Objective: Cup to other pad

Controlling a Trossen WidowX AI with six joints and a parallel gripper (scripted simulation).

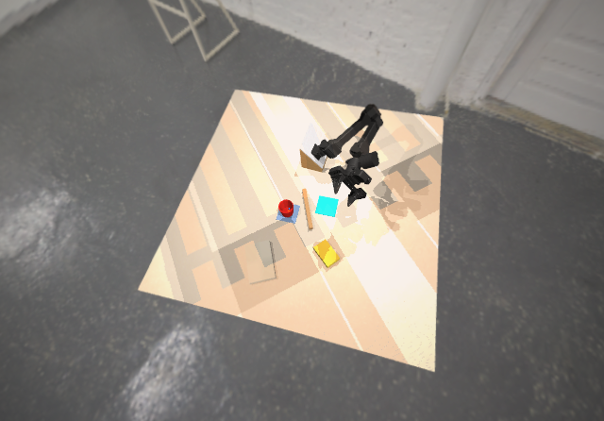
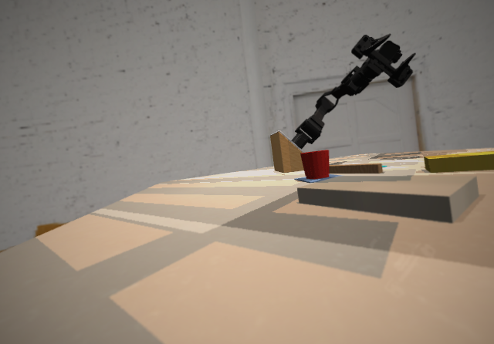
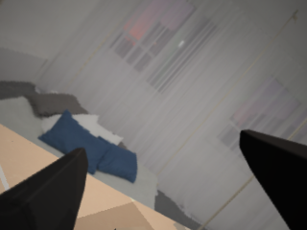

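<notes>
The red cup is 27 cm to the right of my gripper tip and 29 cm below it. The rest, counted from my gripper tip: cyan pad (11 cm behind, 9 cm to the right, 34 cm below); wooden bar (6 cm behind, 18 cm to the right, 33 cm below); blue pad (1 cm behind, 27 cm to the right, 34 cm below).
</notes>
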